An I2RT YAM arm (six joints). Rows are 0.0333 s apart.
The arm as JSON. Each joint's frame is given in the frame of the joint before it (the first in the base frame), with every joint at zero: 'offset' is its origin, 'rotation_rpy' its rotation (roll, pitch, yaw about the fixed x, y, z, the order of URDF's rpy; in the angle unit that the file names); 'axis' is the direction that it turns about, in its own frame. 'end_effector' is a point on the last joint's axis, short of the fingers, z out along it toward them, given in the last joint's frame.
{
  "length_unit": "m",
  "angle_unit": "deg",
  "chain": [
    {
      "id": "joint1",
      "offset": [
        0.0,
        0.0,
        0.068
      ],
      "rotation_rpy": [
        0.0,
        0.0,
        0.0
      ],
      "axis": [
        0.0,
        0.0,
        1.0
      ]
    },
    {
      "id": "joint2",
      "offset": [
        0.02,
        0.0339,
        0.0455
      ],
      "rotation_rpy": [
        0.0,
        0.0,
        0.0
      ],
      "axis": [
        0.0,
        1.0,
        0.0
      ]
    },
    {
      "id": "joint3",
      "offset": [
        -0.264,
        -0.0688,
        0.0
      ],
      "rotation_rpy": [
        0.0,
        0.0,
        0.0
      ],
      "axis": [
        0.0,
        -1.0,
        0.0
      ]
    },
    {
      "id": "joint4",
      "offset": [
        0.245,
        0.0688,
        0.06
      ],
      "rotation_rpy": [
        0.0,
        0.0,
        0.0
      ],
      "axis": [
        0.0,
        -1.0,
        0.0
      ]
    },
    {
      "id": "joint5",
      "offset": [
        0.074,
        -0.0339,
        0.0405
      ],
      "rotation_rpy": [
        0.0,
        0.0,
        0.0
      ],
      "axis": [
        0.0,
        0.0,
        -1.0
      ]
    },
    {
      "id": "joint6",
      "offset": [
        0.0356,
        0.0,
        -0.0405
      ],
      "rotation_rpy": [
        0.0,
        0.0,
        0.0
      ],
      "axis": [
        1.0,
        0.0,
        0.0
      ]
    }
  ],
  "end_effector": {
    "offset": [
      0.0,
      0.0,
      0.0
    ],
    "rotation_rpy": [
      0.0,
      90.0,
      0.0
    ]
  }
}
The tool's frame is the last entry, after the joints.
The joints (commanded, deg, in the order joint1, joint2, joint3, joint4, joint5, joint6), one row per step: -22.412 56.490 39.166 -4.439 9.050 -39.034; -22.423 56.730 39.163 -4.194 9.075 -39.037; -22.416 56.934 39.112 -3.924 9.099 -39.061; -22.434 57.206 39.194 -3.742 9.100 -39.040; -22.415 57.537 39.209 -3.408 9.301 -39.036; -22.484 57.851 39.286 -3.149 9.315 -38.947; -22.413 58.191 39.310 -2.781 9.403 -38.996; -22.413 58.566 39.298 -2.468 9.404 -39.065; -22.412 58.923 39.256 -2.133 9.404 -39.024; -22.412 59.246 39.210 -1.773 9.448 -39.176; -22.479 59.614 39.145 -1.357 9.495 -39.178; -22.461 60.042 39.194 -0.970 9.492 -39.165; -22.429 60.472 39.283 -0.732 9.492 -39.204; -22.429 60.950 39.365 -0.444 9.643 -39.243; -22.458 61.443 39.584 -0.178 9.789 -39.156; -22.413 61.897 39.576 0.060 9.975 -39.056
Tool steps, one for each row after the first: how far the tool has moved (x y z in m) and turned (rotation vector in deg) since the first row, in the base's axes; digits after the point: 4 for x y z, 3 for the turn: 0.0008 -0.0004 -0.0005 -0.012 0.003 -0.033; 0.0014 -0.0006 -0.0010 -0.045 0.005 -0.040; 0.0023 -0.0011 -0.0012 -0.025 0.002 -0.066; 0.0034 -0.0016 -0.0017 -0.098 0.011 -0.235; 0.0043 -0.0023 -0.0020 -0.041 -0.051 -0.350; 0.0056 -0.0025 -0.0024 -0.129 -0.062 -0.343; 0.0067 -0.0030 -0.0033 -0.156 0.040 -0.318; 0.0078 -0.0035 -0.0043 -0.099 0.079 -0.332; 0.0088 -0.0039 -0.0052 -0.231 0.170 -0.318; 0.0098 -0.0047 -0.0063 -0.242 0.193 -0.427; 0.0113 -0.0052 -0.0069 -0.234 0.179 -0.411; 0.0127 -0.0056 -0.0076 -0.225 0.293 -0.365; 0.0141 -0.0063 -0.0084 -0.267 0.435 -0.490; 0.0157 -0.0072 -0.0086 -0.246 0.420 -0.687; 0.0170 -0.0076 -0.0100 -0.148 0.604 -0.850
